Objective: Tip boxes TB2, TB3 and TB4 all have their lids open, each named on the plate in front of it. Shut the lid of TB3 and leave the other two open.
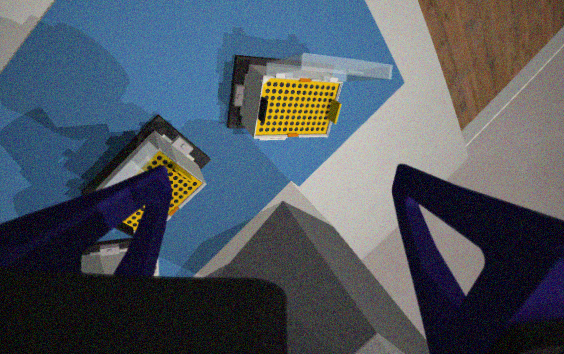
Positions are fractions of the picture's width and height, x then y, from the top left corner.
Labels:
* my gripper: 0.50, 0.50
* clear lid: 0.54, 0.19
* clear lid: 0.25, 0.46

